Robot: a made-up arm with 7 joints.
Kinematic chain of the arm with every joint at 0, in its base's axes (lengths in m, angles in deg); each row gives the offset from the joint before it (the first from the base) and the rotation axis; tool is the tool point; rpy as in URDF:
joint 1: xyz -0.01 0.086 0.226 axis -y
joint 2: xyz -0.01 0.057 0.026 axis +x
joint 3: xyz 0.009 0 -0.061 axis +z
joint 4: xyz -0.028 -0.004 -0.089 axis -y
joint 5: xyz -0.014 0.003 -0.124 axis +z
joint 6: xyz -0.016 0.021 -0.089 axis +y
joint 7: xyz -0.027 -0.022 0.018 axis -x
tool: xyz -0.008 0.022 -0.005 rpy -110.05 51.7 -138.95
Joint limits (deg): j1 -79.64..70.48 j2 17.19..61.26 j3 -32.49..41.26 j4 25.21..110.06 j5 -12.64..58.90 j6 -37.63..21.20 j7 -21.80..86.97
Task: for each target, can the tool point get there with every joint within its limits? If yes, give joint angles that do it. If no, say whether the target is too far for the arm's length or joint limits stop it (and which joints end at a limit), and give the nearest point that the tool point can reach.
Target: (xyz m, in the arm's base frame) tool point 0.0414 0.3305 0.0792
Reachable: yes | joints -45.81 37.49 32.38 98.16 20.55 16.35 0.00
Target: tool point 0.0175 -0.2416 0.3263
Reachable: no: joint limits stop it (at a limit: joint 1, joint 2, joint 3, joint 4, joint 5, joint 6, joint 7) | nearest point 0.1441 0.0350 0.3326 | short by 0.304 m
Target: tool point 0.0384 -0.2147 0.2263
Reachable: no: joint limits stop it (at a limit: joint 2, joint 3, joint 4, joint 5, joint 7) | nearest point 0.1746 0.0357 0.2271 | short by 0.285 m
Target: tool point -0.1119 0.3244 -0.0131
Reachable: yes | joints -57.27 33.26 21.53 61.20 46.01 -10.02 71.22
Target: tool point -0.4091 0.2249 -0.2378
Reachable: no: too far | nearest point -0.2406 0.2182 -0.0420 | short by 0.258 m
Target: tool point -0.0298 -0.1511 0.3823
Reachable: no: joint limits stop it (at a limit: joint 1, joint 2, joint 3, joint 4, joint 5, joint 6, joint 7) | nearest point 0.1441 0.0350 0.3326 | short by 0.260 m
